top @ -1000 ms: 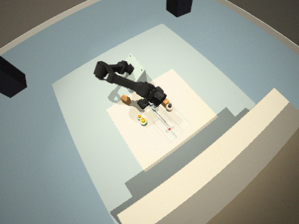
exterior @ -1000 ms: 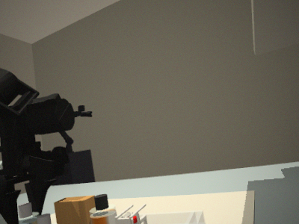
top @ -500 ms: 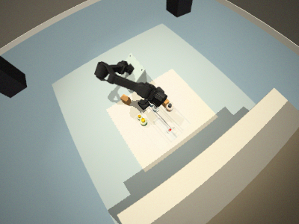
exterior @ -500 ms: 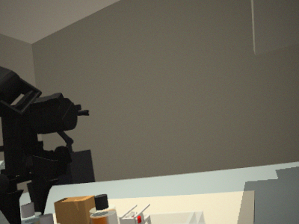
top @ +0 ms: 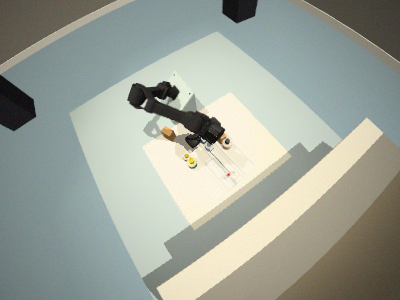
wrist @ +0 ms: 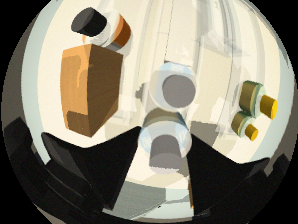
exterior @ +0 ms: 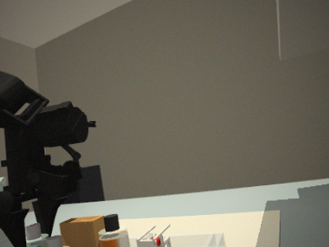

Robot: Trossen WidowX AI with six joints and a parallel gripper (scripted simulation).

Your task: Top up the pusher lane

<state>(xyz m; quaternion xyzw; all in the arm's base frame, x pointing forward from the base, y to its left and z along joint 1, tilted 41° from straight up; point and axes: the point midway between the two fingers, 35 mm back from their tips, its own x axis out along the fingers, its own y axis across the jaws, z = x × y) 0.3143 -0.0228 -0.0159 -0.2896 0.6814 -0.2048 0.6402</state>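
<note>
Right now the dark-lidded jar is 9 cm ahead of my gripper tip, 9 cm to the left of it and 1 cm below it. Round my gripper tip: cream counter 52 cm ahead, 4 cm to the left, 32 cm above; then red mark 23 cm ahead, 1 cm to the right, 2 cm above; then clear sprung lane 17 cm ahead, 3 cm below.
</note>
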